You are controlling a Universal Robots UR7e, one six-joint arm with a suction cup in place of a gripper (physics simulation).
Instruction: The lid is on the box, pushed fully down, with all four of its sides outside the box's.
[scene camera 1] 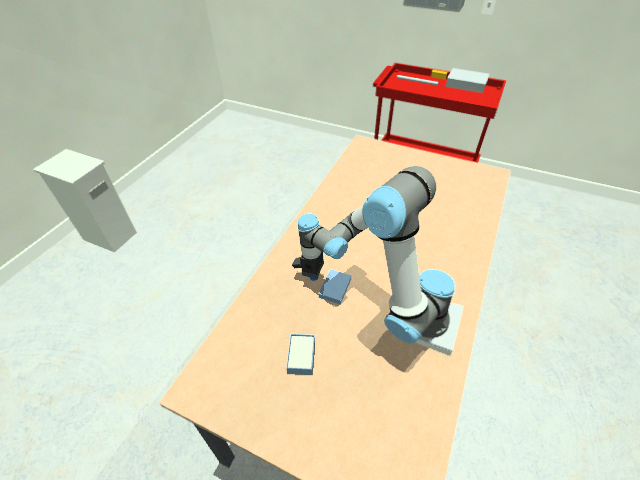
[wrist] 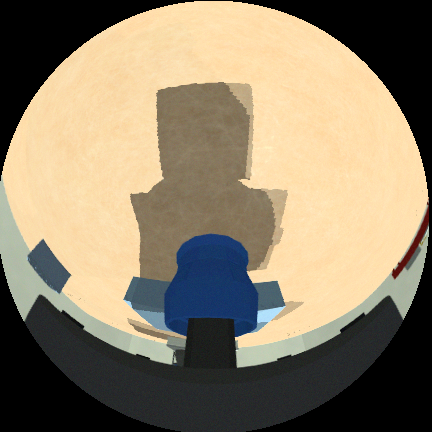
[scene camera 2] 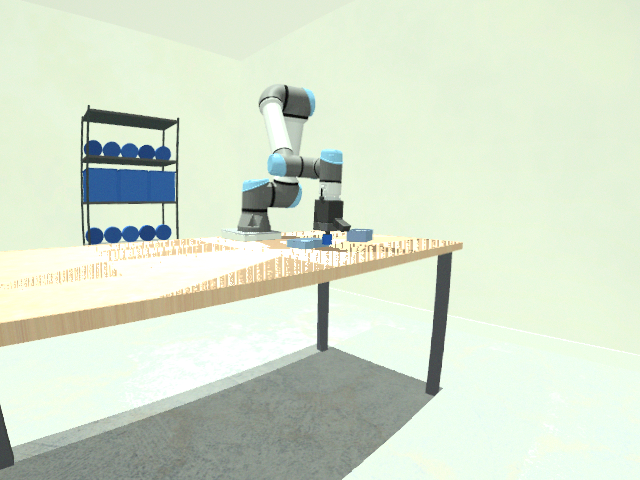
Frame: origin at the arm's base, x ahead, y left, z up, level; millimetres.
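Where they show: end effector, tool point: (wrist: 211, 263) (scene camera 2: 326, 243); arm's base, origin of the base link: (scene camera 2: 254, 230).
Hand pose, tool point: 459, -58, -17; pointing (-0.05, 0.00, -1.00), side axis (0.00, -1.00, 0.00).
Each offset is from my tool point to the top centre of the thing, as dx, dy, dz. Level surfaces: height alone.
The blue lid {-94, +11, +8} (scene camera 1: 337, 287) (scene camera 2: 303, 242) (wrist: 150, 294) lies low and flat on the table, partly in the arm's shadow in scene camera 1. The blue box {-76, +331, +29} (scene camera 1: 300, 370) (scene camera 2: 360, 235) (wrist: 49, 266) stands apart from it, toward the near end, with a blue rim and a pale inside seen from above. My suction gripper (scene camera 1: 313, 278) (scene camera 2: 326, 239) (wrist: 212, 242) points down close above the table, just beside one side of the lid. Suction is on, with nothing seen on the cup. The cup hides the lid's middle in the wrist view; whether they touch, I cannot tell.
The wooden table {dz -18} (scene camera 1: 242, 392) (scene camera 2: 155, 297) carries the arm's base plate (scene camera 1: 455, 322) (scene camera 2: 224, 234) on the far side of the lid. A red cart (scene camera 1: 436, 100) stands beyond the table's far end. A grey cabinet (scene camera 1: 87, 206) and a shelf rack (scene camera 2: 177, 180) stand off the table.
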